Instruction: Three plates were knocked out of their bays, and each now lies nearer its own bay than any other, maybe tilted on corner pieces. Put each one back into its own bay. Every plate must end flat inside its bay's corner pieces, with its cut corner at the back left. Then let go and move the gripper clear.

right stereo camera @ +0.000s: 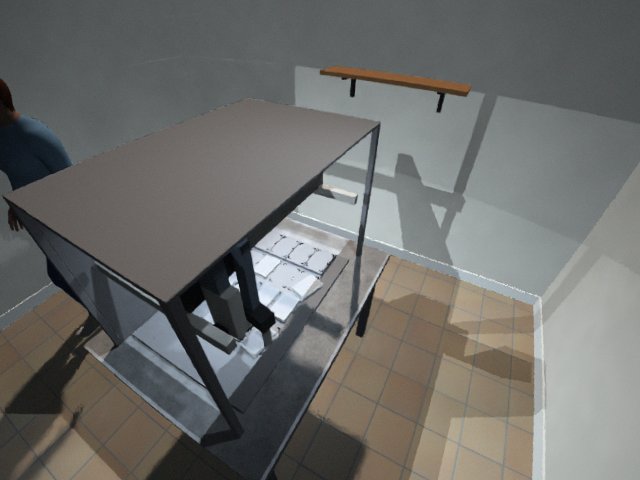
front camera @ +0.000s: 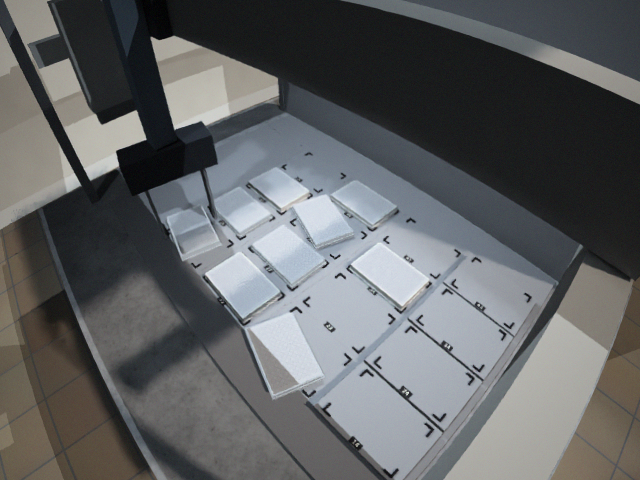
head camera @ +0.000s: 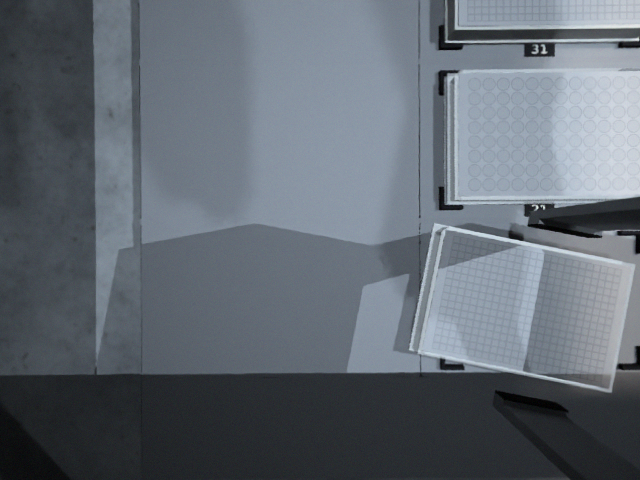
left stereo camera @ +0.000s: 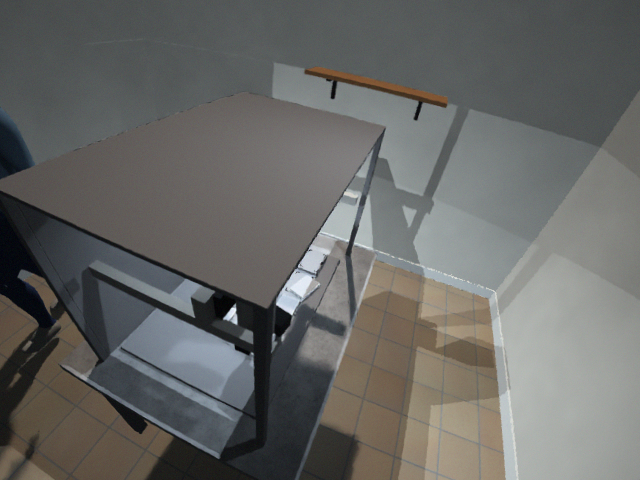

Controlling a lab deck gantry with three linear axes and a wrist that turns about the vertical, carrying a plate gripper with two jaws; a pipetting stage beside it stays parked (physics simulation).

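Places are measured from the robot's base along level axes (x ahead, y left, z up), in metres.
Where they show: gripper, fingertip midpoint: (right stereo camera: 258, 336) (front camera: 189, 223) (head camera: 541, 314); robot's base at its link origin: (right stereo camera: 260, 354) (front camera: 168, 231) (head camera: 444, 364).
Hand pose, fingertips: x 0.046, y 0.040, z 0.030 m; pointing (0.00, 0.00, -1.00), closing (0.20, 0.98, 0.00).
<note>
Things, the pixels of their top centre, and the offset from my fingertips. "*": a spot on its surface instead.
- front-left plate at its top centre: (head camera: 528, 309) (front camera: 191, 227) (right stereo camera: 259, 337) 0.000 m ahead, 0.000 m left, 0.013 m down
- second displaced plate at its top centre: (front camera: 321, 216) 0.160 m ahead, 0.219 m left, 0.013 m down
- third displaced plate at its top centre: (front camera: 282, 351) (left stereo camera: 305, 285) (right stereo camera: 307, 285) 0.334 m ahead, 0.025 m right, 0.014 m down
- empty bay labelled 23 at a spot on its surface: (front camera: 338, 310) * 0.333 m ahead, 0.098 m left, 0.030 m down
- bay 21 at a spot on its surface: (head camera: 537, 139) * 0.008 m ahead, 0.107 m left, 0.016 m down
My gripper (front camera: 189, 225) (head camera: 547, 315) is open. Its two jaws stand on either side of the front-left plate (front camera: 195, 235) (head camera: 522, 304), turned to match it, with gaps between plate and jaws in the head view. That plate lies turned across its bay's corner pieces; its left end sticks out past them, and its exact tilt is unclear. A second displaced plate (front camera: 324, 222) lies turned in the middle of the back rows, one end raised. A third displaced plate (front camera: 297, 351) lies turned at the front, near the empty bay labelled 23 (front camera: 338, 310), overhanging its own bay's corner pieces.
A plate in bay 21 (head camera: 537, 139) sits close behind the rear jaw. Plates stand in neighbouring bays, among them one (front camera: 242, 286) to the right and one (front camera: 390, 273) farther right. The parked pipetting stage (front camera: 95, 67) hangs left of the gripper. Cabinet posts (right stereo camera: 201, 356) stand at the corners.
</note>
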